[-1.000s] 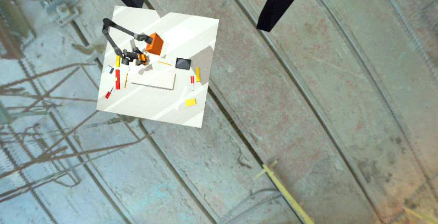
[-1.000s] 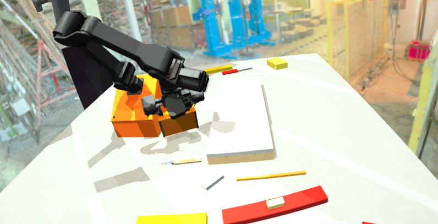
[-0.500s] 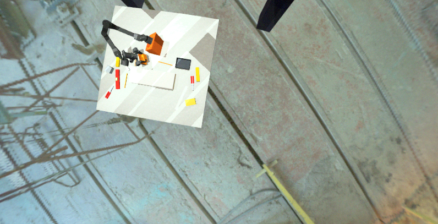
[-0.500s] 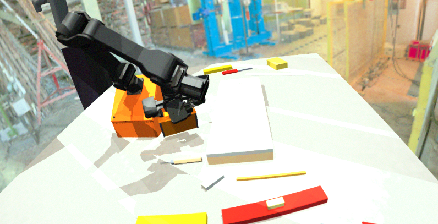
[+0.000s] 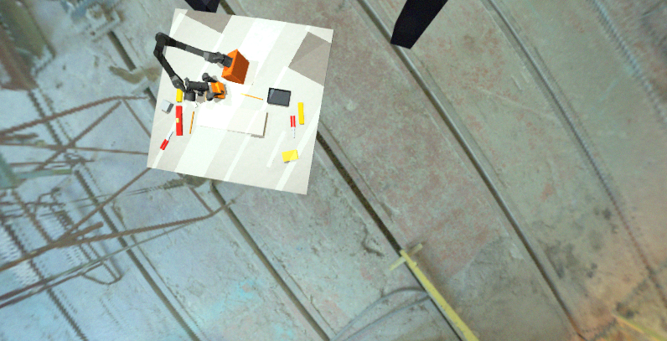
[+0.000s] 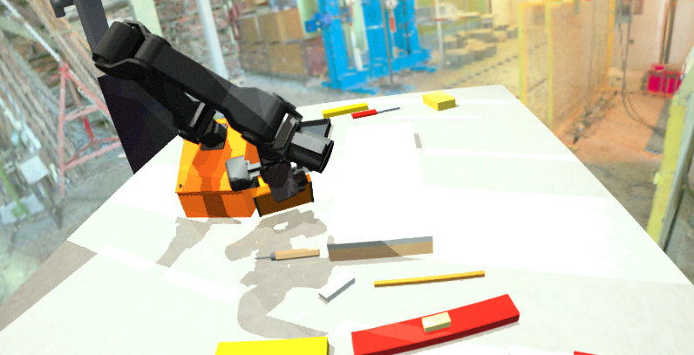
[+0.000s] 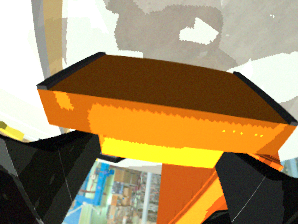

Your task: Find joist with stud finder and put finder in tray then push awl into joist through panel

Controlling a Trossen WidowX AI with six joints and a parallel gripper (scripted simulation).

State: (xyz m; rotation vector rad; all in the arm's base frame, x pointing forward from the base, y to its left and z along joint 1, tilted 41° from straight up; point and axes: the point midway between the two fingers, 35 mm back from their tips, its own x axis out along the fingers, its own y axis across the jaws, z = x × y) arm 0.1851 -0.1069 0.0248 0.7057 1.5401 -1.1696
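The stud finder lies 1 cm ahead of my gripper tip and 1 cm to the left of it. Round my gripper tip: white block (16 cm ahead, 22 cm to the right, 7 cm below); then awl (3 cm ahead, 15 cm to the right, 7 cm below); then dark tray (6 cm behind, 42 cm to the left, 7 cm below).
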